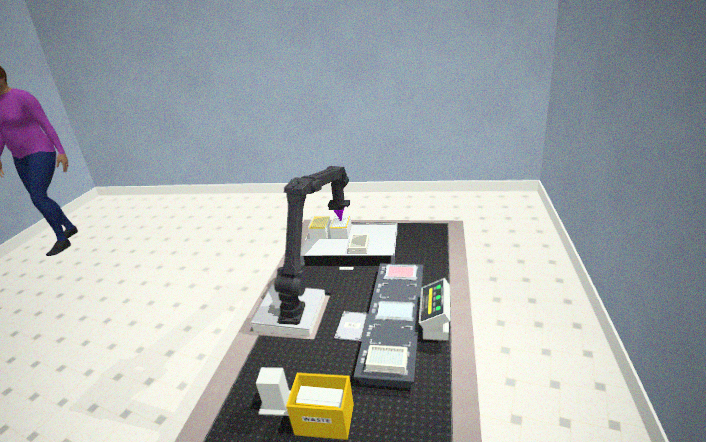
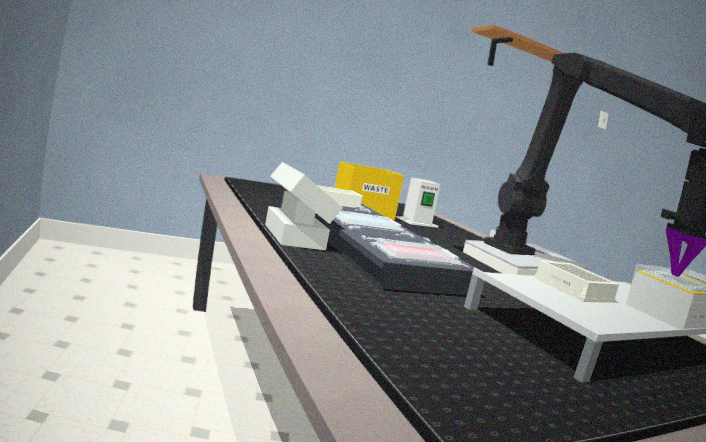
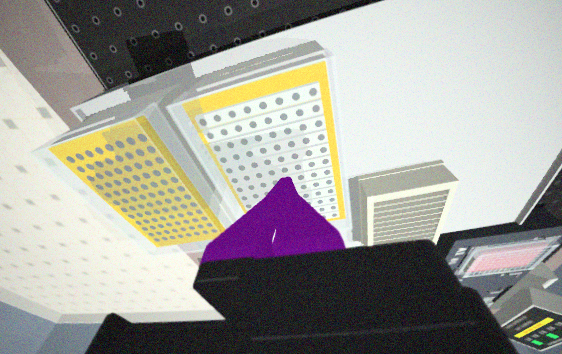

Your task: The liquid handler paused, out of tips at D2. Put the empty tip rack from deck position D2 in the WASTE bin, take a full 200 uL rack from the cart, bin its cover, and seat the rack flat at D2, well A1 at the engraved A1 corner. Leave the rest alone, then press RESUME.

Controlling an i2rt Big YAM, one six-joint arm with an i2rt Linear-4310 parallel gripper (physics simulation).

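Seen in the pictures: gripper, fingertip midpoint: (image 1: 340,220) (image 2: 675,275) (image 3: 287,184); arm's base at its link origin: (image 1: 292,313) (image 2: 508,248).
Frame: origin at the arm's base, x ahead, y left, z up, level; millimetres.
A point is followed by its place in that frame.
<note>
My gripper (image 1: 340,219) @(z 100, x 125, y 578 mm) (image 2: 677,273) @(z 100, x 125, y 578 mm) (image 3: 287,184) @(z 100, x 125, y 578 mm) is shut with nothing between its purple fingers. It points down at a covered rack with a yellow rim and a white, dotted top (image 1: 340,229) @(z 84, x 130, y 517 mm) (image 3: 270,145) @(z 101, x 124, y 610 mm) on the white cart (image 1: 377,236) @(z 30, x 307, y 531 mm) (image 2: 552,307) @(z 30, x 371, y 534 mm) (image 3: 450,100) @(z 30, x 267, y 571 mm); contact is unclear. A covered rack with an all-yellow top (image 1: 318,226) @(z 99, x 20, y 525 mm) (image 3: 135,190) @(z 101, x 21, y 603 mm) stands beside it. The dark deck (image 1: 398,290) @(z 18, x 418, y 123 mm) (image 2: 427,278) @(z -5, x 432, y 298 mm) has two bare positions; D2's label is unreadable. The yellow WASTE bin (image 1: 341,427) @(z 28, x 272, y -506 mm) (image 2: 354,175) @(z 82, x 283, y -387 mm) holds a white object (image 1: 319,396) @(z 87, x 207, y -450 mm). A green button (image 2: 427,198) @(z 53, x 49, y -355 mm) is on a white block (image 1: 272,387) @(z 83, x 58, y -423 mm).
A beige rack (image 1: 358,243) @(z 57, x 226, y 426 mm) (image 2: 575,281) @(z 54, x 268, y 477 mm) (image 3: 410,217) @(z 61, x 230, y 462 mm) stands on the cart. The deck holds a pink plate (image 1: 400,271) @(z 33, x 424, y 232 mm) (image 2: 416,250) @(z 31, x 440, y 258 mm) (image 3: 507,257) @(z 32, x 418, y 261 mm), a pale blue plate (image 1: 394,310) @(z 33, x 406, y -16 mm) and a beige rack (image 1: 386,359) @(z 44, x 388, y -266 mm). A screen unit (image 1: 435,301) @(z 91, x 556, y -35 mm) (image 2: 307,192) @(z 78, x 584, y 80 mm) stands beside it. A person (image 1: 31,124) is at the left.
</note>
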